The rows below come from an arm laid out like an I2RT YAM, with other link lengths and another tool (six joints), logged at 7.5 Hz.
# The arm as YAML. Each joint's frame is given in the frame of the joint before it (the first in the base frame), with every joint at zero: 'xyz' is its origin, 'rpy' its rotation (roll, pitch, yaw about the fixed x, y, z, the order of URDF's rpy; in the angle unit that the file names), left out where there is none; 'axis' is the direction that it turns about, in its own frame. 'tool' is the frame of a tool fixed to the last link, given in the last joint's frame.
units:
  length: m
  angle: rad
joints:
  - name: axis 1
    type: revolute
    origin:
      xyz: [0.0, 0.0, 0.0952]
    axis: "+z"
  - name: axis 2
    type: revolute
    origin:
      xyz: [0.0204, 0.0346, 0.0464]
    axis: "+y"
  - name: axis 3
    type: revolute
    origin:
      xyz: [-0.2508, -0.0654, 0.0]
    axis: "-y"
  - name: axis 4
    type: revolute
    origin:
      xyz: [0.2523, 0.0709, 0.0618]
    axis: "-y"
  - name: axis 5
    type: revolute
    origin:
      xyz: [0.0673, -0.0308, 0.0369]
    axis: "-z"
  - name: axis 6
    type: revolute
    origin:
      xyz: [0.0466, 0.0, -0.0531]
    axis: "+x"
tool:
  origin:
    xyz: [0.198, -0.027, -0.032]
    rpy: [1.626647, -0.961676, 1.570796]
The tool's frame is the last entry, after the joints.
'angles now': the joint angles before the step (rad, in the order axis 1, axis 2, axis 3, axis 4, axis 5, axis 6). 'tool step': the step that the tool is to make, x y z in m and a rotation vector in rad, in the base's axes. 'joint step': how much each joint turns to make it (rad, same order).
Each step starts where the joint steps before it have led.
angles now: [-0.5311 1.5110 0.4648 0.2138 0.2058 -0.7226]
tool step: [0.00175 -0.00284 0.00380 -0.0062 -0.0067 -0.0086]
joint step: [0.0004 -0.0015 0.0097 -0.0035 0.0075 0.0054]
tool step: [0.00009 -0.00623 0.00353 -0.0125 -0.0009 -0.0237]
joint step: [0.0002 0.0112 0.0175 -0.0017 0.0238 0.0107]
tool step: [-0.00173 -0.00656 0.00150 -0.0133 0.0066 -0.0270]
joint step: [0.0001 0.0190 0.0174 0.0001 0.0293 0.0101]
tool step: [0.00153 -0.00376 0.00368 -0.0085 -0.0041 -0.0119]
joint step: [0.0008 0.0042 0.0136 -0.0031 0.0125 0.0059]
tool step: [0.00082 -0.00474 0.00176 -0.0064 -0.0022 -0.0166]
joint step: [-0.0021 0.0140 0.0159 0.0010 0.0132 0.0079]
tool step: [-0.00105 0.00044 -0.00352 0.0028 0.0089 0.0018]
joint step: [-0.0003 0.0113 -0.0004 0.0035 0.0001 -0.0031]
